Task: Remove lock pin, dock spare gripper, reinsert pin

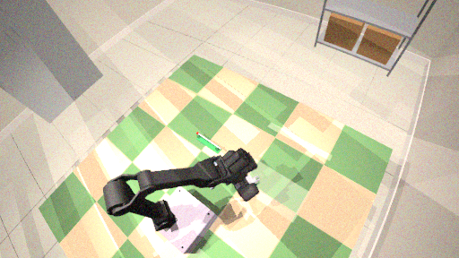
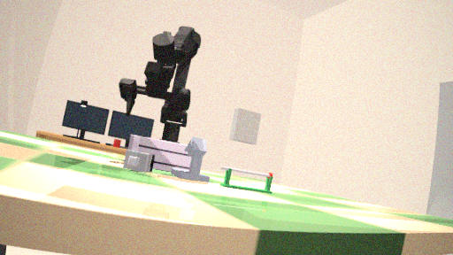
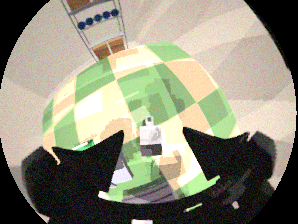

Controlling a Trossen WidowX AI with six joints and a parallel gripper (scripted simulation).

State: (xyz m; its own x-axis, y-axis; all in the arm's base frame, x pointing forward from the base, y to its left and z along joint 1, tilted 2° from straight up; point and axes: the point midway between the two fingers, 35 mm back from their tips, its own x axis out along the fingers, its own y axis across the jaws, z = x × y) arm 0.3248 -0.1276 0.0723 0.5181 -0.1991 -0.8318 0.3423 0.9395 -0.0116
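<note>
Right now the spare gripper is 10 cm below my gripper tip, 1 cm to the left of it and 1 cm behind it. Also, from my gripper tip: socket 16 cm to the left, 7 cm below, 6 cm behind.
</note>
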